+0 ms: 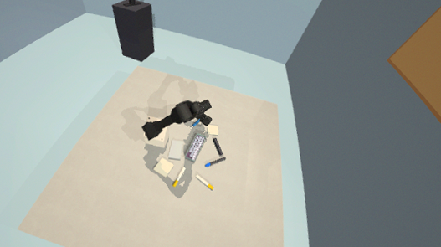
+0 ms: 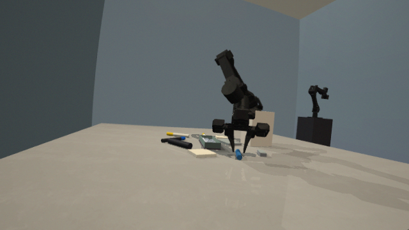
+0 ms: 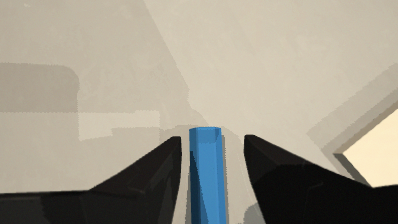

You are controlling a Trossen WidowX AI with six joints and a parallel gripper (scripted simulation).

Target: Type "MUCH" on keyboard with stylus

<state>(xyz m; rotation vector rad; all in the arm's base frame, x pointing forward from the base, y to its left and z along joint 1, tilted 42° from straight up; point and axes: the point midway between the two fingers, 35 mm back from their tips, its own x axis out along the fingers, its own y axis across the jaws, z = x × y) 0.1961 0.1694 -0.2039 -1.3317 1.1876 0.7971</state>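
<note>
The blue hexagonal stylus is 70 mm to the right of my gripper tip, 20 mm behind it and 10 mm below it. Round my gripper tip: black cylinder (180 mm ahead, 160 mm to the right, 10 mm below); then notepad (110 mm ahead, 50 mm to the right, 20 mm below); then small grey block (120 mm behind, 70 mm to the right, 20 mm below).
</note>
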